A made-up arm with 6 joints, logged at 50 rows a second.
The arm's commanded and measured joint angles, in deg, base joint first. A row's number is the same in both.
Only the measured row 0 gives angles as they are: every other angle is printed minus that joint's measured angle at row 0.
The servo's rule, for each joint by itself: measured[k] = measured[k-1] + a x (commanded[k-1-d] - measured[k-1]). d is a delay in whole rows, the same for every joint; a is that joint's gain. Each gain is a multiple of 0.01, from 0.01 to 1. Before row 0 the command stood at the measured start. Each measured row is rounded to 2 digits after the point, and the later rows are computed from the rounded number. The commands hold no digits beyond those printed.
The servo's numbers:
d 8
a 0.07 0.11 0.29 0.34 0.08 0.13
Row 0, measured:
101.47 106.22 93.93 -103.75 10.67 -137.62
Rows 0 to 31, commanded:
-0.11 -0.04 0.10 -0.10 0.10 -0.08
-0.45 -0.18 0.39 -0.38 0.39 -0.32
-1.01 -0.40 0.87 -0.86 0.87 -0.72
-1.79 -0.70 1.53 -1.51 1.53 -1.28
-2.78 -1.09 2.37 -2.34 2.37 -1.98
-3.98 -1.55 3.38 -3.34 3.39 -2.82
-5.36 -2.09 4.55 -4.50 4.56 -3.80
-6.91 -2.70 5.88 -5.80 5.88 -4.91
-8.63 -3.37 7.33 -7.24 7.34 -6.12
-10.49 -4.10 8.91 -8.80 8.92 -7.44
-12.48 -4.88 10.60 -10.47 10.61 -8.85
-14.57 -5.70 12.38 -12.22 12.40 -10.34
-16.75 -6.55 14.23 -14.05 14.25 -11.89
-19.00 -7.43 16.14 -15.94 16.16 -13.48
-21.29 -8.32 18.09 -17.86 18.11 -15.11
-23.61 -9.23 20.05 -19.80 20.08 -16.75
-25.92 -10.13 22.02 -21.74 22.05 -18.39
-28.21 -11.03 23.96 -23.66 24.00 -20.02
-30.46 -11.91 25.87 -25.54 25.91 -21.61
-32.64 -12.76 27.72 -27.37 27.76 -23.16
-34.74 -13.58 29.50 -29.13 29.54 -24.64
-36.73 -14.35 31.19 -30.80 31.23 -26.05
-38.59 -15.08 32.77 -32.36 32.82 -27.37
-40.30 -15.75 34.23 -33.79 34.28 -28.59
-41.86 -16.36 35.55 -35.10 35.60 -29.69
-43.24 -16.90 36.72 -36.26 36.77 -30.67
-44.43 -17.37 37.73 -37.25 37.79 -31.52
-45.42 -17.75 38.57 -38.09 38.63 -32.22
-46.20 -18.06 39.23 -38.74 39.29 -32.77
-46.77 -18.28 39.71 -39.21 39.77 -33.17
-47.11 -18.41 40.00 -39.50 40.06 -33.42
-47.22 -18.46 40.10 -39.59 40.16 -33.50
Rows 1 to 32, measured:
0.00 0.00 0.00 0.00 0.00 0.00
0.00 0.00 0.00 0.00 0.00 0.00
0.00 0.00 0.00 0.00 0.00 0.00
0.00 0.00 0.00 0.00 0.00 0.00
0.00 0.00 0.00 0.00 0.00 0.00
0.00 0.00 0.00 0.00 0.00 0.00
0.00 0.00 0.00 0.00 0.00 0.00
0.00 0.00 0.00 0.00 0.00 0.00
-0.01 0.00 0.03 -0.03 0.01 -0.01
-0.04 -0.02 0.13 -0.15 0.04 -0.05
-0.11 -0.06 0.34 -0.39 0.11 -0.14
-0.23 -0.13 0.69 -0.77 0.22 -0.29
-0.41 -0.24 1.18 -1.30 0.39 -0.51
-0.66 -0.38 1.82 -1.99 0.63 -0.81
-0.99 -0.57 2.61 -2.84 0.94 -1.20
-1.40 -0.80 3.56 -3.85 1.34 -1.68
-1.91 -1.08 4.65 -5.00 1.82 -2.26
-2.51 -1.41 5.89 -6.29 2.39 -2.93
-3.21 -1.79 7.26 -7.71 3.05 -3.70
-4.01 -2.22 8.74 -9.24 3.80 -4.56
-4.90 -2.70 10.33 -10.88 4.64 -5.51
-5.89 -3.22 12.01 -12.60 5.56 -6.55
-6.97 -3.78 13.77 -14.39 6.56 -7.66
-8.13 -4.38 15.59 -16.23 7.64 -8.84
-9.38 -5.01 17.45 -18.10 8.79 -10.08
-10.70 -5.67 19.34 -19.99 10.01 -11.37
-12.08 -6.36 21.23 -21.88 11.28 -12.70
-13.52 -7.06 23.11 -23.75 12.60 -14.06
-15.01 -7.78 24.96 -25.58 13.96 -15.44
-16.53 -8.50 26.77 -27.35 15.34 -16.82
-18.07 -9.22 28.51 -29.05 16.74 -18.19
-19.63 -9.94 30.17 -30.66 18.14 -19.54

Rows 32 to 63, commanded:
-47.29 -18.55 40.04 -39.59 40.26 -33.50
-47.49 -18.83 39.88 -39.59 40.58 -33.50
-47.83 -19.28 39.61 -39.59 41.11 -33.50
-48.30 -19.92 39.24 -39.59 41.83 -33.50
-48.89 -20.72 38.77 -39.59 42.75 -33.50
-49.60 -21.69 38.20 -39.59 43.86 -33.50
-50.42 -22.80 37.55 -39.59 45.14 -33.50
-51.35 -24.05 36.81 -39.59 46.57 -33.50
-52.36 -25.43 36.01 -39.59 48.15 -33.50
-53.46 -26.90 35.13 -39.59 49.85 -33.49
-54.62 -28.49 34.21 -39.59 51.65 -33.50
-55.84 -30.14 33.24 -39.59 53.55 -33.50
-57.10 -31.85 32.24 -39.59 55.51 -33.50
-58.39 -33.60 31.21 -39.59 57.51 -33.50
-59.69 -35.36 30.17 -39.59 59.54 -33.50
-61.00 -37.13 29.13 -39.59 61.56 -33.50
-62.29 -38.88 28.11 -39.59 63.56 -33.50
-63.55 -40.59 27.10 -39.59 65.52 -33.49
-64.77 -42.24 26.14 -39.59 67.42 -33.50
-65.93 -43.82 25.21 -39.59 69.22 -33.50
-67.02 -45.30 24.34 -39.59 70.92 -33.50
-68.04 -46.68 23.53 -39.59 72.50 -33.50
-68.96 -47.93 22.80 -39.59 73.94 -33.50
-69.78 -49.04 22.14 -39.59 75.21 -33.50
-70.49 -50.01 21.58 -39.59 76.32 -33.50
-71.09 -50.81 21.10 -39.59 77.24 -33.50
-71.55 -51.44 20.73 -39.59 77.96 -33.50
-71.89 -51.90 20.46 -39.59 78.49 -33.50
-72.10 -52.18 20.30 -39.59 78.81 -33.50
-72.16 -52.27 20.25 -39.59 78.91 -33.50
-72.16 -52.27 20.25 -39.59 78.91 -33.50
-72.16 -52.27 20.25 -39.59 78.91 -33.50
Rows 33 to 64, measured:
-21.19 -10.65 31.73 -32.17 19.54 -20.86
-22.73 -11.34 33.18 -33.56 20.92 -22.14
-24.25 -12.00 34.50 -34.81 22.27 -23.36
-25.73 -12.63 35.68 -35.93 23.58 -24.51
-27.16 -13.23 36.71 -36.89 24.84 -25.58
-28.53 -13.79 37.58 -37.68 26.03 -26.57
-29.83 -14.30 38.28 -38.30 27.15 -27.46
-31.05 -14.76 38.81 -38.74 28.19 -28.25
-32.19 -15.18 39.17 -39.03 29.16 -28.93
-33.26 -15.58 39.38 -39.22 30.07 -29.52
-34.28 -15.99 39.45 -39.35 30.95 -30.04
-35.26 -16.42 39.39 -39.43 31.82 -30.49
-36.21 -16.89 39.21 -39.48 32.69 -30.88
-37.15 -17.42 38.92 -39.52 33.58 -31.22
-38.08 -18.01 38.52 -39.54 34.50 -31.52
-39.01 -18.67 38.02 -39.56 35.47 -31.78
-39.94 -19.41 37.44 -39.57 36.48 -32.00
-40.89 -20.23 36.77 -39.58 37.55 -32.19
-41.85 -21.14 36.03 -39.58 38.68 -32.36
-42.83 -22.13 35.22 -39.58 39.87 -32.51
-43.83 -23.20 34.36 -39.58 41.12 -32.64
-44.85 -24.34 33.45 -39.58 42.43 -32.75
-45.89 -25.55 32.50 -39.58 43.80 -32.85
-46.95 -26.82 31.52 -39.58 45.22 -32.93
-48.02 -28.15 30.53 -39.58 46.69 -33.00
-49.11 -29.52 29.54 -39.58 48.20 -33.06
-50.21 -30.92 28.55 -39.58 49.74 -33.12
-51.31 -32.34 27.58 -39.58 51.30 -33.17
-52.41 -33.77 26.64 -39.58 52.87 -33.21
-53.50 -35.19 25.74 -39.58 54.44 -33.25
-54.58 -36.59 24.89 -39.58 56.00 -33.28
-55.64 -37.96 24.09 -39.58 57.54 -33.31

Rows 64 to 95, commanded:
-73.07 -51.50 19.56 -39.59 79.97 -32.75
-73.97 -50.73 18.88 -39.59 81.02 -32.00
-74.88 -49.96 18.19 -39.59 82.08 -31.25
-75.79 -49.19 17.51 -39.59 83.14 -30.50
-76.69 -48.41 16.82 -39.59 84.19 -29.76
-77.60 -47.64 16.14 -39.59 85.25 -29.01
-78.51 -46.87 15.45 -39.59 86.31 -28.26
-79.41 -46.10 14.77 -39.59 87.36 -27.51
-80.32 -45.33 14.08 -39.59 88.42 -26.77
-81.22 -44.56 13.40 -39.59 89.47 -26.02
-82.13 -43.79 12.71 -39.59 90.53 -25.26
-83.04 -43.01 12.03 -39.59 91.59 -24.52
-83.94 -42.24 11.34 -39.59 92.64 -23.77
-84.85 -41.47 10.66 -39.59 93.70 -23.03
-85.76 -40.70 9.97 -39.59 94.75 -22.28
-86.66 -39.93 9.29 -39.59 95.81 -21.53
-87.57 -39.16 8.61 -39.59 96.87 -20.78
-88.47 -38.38 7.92 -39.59 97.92 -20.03
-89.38 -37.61 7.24 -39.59 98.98 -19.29
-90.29 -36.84 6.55 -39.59 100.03 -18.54
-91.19 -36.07 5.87 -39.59 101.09 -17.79
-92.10 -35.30 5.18 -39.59 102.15 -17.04
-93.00 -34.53 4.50 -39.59 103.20 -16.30
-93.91 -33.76 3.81 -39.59 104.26 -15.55
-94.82 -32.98 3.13 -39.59 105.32 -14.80
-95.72 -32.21 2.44 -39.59 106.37 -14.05
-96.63 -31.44 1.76 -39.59 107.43 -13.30
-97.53 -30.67 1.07 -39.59 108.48 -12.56
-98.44 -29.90 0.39 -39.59 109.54 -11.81
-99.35 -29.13 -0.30 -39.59 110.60 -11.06
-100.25 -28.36 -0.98 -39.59 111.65 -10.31
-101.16 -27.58 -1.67 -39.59 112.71 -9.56
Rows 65 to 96, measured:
-56.68 -39.29 23.36 -39.58 59.04 -33.33
-57.69 -40.56 22.70 -39.58 60.50 -33.35
-58.66 -41.76 22.13 -39.58 61.90 -33.37
-59.59 -42.88 21.65 -39.58 63.23 -33.39
-60.47 -43.90 21.26 -39.58 64.48 -33.40
-61.29 -44.82 20.97 -39.58 65.63 -33.41
-62.05 -45.64 20.76 -39.58 66.69 -33.42
-62.76 -46.37 20.61 -39.58 67.67 -33.43
-63.48 -46.93 20.31 -39.58 68.65 -33.34
-64.21 -47.35 19.90 -39.58 69.64 -33.17
-64.96 -47.64 19.40 -39.58 70.64 -32.92
-65.72 -47.81 18.85 -39.58 71.64 -32.61
-66.49 -47.88 18.26 -39.58 72.64 -32.24
-67.27 -47.85 17.65 -39.58 73.65 -31.82
-68.06 -47.74 17.01 -39.58 74.66 -31.36
-68.85 -47.56 16.36 -39.58 75.68 -30.86
-69.65 -47.31 15.70 -39.58 76.70 -30.33
-70.46 -47.01 15.03 -39.58 77.72 -29.77
-71.28 -46.66 14.36 -39.58 78.74 -29.18
-72.10 -46.26 13.68 -39.58 79.77 -28.57
-72.93 -45.82 13.00 -39.58 80.80 -27.95
-73.76 -45.34 12.32 -39.58 81.83 -27.31
-74.60 -44.83 11.64 -39.58 82.86 -26.66
-75.44 -44.29 10.96 -39.58 83.90 -25.99
-76.29 -43.73 10.28 -39.58 84.94 -25.31
-77.14 -43.14 9.60 -39.58 85.98 -24.62
-78.00 -42.53 8.92 -39.58 87.02 -23.93
-78.86 -41.90 8.23 -39.58 88.06 -23.23
-79.72 -41.26 7.55 -39.58 89.10 -22.52
-80.59 -40.60 6.86 -39.58 90.14 -21.81
-81.46 -39.93 6.18 -39.58 91.18 -21.09
-82.33 -39.25 5.49 -39.58 92.23 -20.37

